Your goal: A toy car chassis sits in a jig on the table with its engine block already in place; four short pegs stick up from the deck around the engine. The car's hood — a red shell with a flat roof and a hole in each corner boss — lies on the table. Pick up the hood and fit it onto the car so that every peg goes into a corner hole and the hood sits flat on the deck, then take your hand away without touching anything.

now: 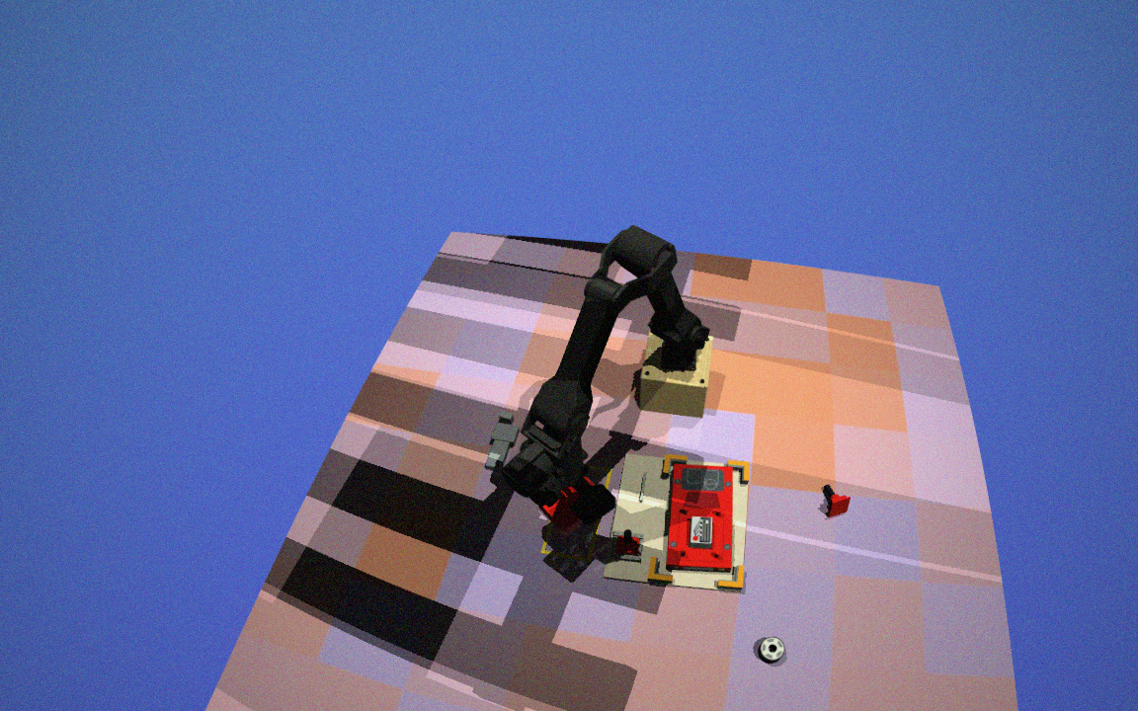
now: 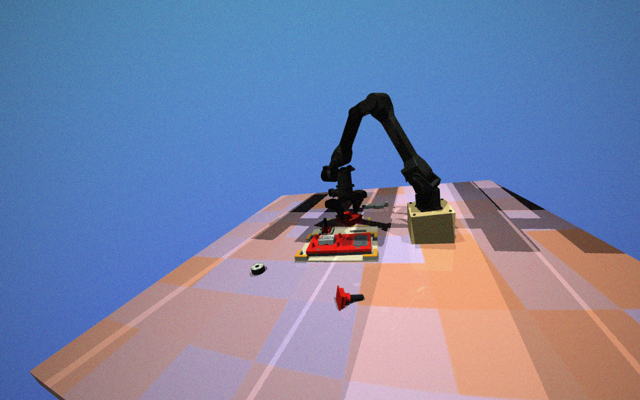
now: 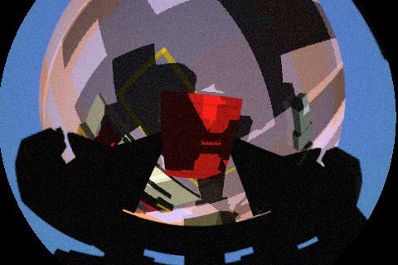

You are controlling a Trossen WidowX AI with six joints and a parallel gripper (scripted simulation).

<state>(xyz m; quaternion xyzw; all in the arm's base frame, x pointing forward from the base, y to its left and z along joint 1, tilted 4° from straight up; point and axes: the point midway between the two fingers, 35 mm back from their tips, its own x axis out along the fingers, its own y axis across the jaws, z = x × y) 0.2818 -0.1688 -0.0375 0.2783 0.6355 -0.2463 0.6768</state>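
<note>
Now: the grey engine block 50 mm ahead of my gripper tip, 230 mm to the left of it and 10 mm above it. The rest, counted from my gripper tip: red hood right at my gripper tip.
</note>
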